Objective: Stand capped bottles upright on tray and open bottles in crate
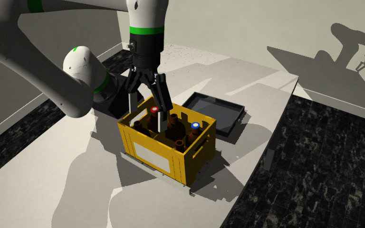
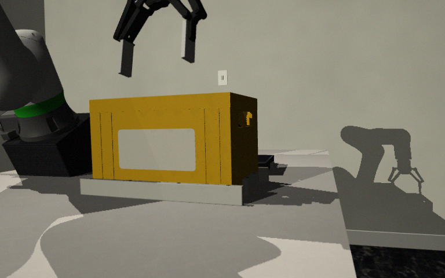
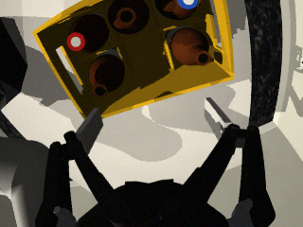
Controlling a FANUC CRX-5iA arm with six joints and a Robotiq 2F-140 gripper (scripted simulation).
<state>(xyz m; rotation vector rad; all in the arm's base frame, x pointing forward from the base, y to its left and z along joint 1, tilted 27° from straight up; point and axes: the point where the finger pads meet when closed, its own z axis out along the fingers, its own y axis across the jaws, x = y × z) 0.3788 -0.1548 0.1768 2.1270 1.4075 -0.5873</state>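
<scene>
My gripper is now 20 mm short of the yellow crate, 70 mm to the right of it and 150 mm above it. Round my hand: dark tray: 70 mm ahead, 350 mm to the left, 220 mm below.
</scene>
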